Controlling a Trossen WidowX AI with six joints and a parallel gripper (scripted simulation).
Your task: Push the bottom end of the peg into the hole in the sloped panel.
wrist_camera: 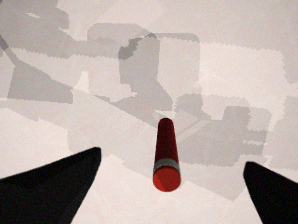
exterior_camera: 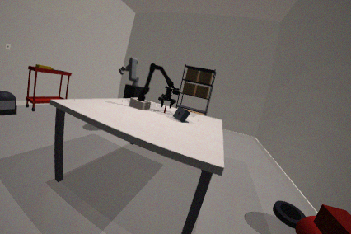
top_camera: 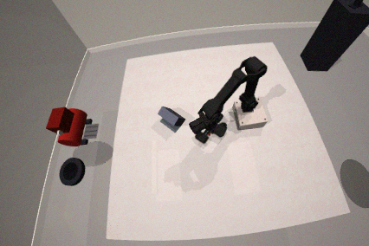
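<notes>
Now: gripper tip right at the red round peg. From my gripper tip the other things lie so: sloped panel (220 mm ahead, 100 mm to the right).
</notes>
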